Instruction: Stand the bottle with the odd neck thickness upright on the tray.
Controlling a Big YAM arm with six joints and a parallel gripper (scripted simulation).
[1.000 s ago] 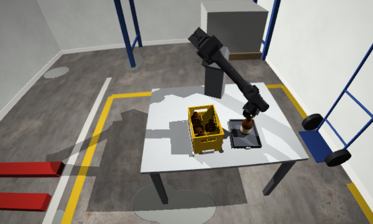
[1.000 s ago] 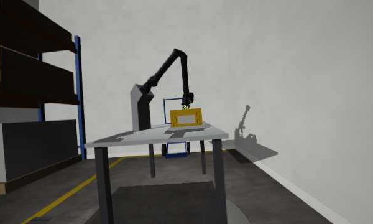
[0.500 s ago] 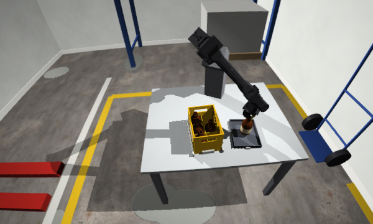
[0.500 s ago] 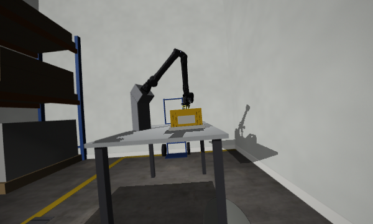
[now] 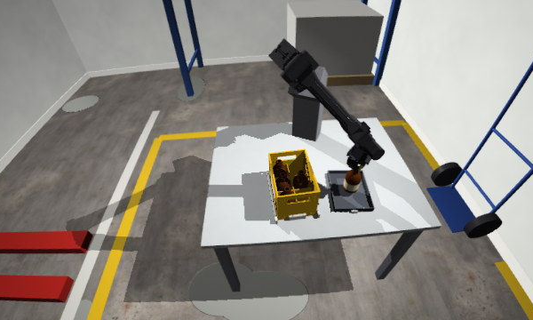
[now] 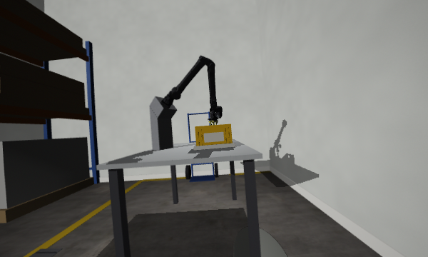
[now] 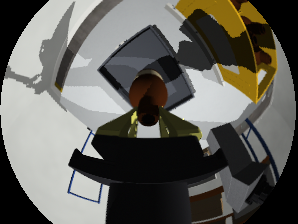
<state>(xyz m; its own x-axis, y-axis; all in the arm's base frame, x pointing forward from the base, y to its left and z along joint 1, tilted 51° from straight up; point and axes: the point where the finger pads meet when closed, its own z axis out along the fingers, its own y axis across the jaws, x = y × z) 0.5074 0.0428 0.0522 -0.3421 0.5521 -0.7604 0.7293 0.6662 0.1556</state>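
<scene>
My gripper is now 6 cm above the brown bottle. Also, from my hand: dark tray (16 cm below); then crate (27 cm to the right, 13 cm behind, 8 cm below).
</scene>
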